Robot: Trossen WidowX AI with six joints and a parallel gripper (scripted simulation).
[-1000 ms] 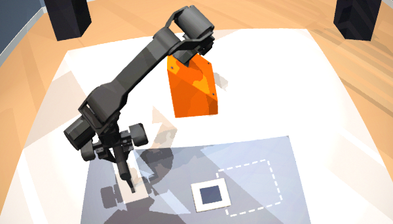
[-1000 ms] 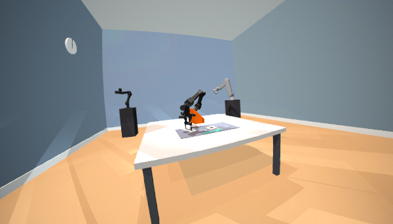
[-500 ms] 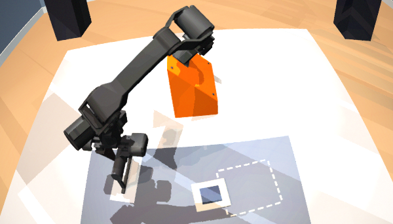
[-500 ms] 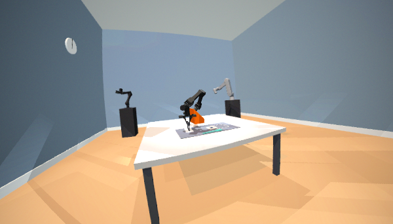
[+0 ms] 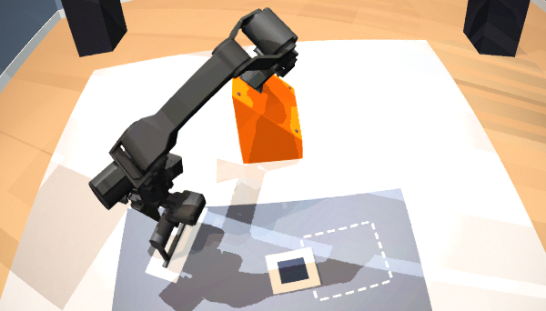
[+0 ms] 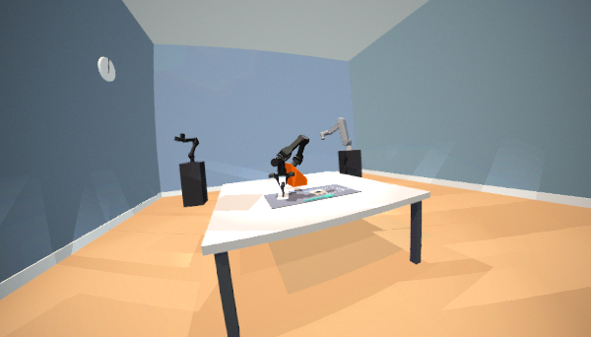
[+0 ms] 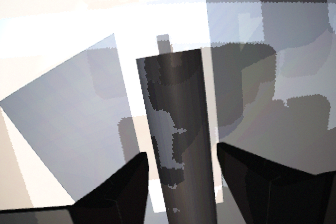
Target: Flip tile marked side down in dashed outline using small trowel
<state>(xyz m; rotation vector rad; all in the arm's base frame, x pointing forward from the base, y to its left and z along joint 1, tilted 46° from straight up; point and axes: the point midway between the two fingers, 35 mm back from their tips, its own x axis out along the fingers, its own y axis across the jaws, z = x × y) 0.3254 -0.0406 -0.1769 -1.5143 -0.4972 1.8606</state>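
My gripper tip is 30 mm above the trowel and 20 mm past it. Also, from my gripper tip: white tile 250 mm to the left, 70 mm ahead, 60 mm below; mat 190 mm to the left, 80 mm below, 70 mm ahead.
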